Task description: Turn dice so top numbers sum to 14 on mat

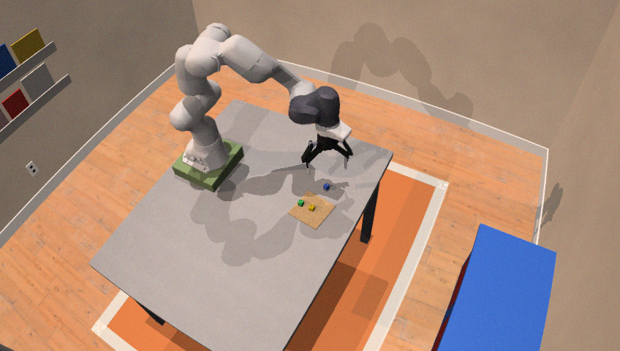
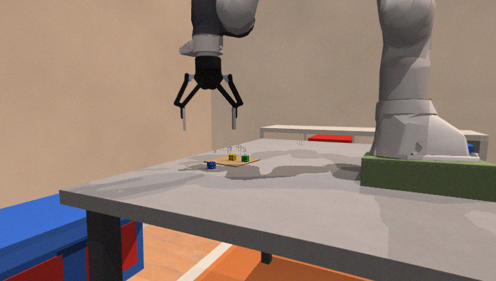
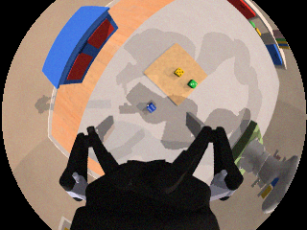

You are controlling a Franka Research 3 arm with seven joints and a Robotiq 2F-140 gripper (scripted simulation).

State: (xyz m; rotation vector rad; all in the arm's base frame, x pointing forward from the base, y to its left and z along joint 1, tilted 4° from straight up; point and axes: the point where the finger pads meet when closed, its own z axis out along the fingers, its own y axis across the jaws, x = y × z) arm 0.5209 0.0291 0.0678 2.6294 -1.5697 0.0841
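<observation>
Right now the blue die is 12 cm below my hand. Round my hand: tan mat (3 cm behind, 13 cm to the right, 13 cm below); then yellow die (3 cm behind, 13 cm to the right, 11 cm below); then green die (8 cm behind, 12 cm to the right, 11 cm below).
</observation>
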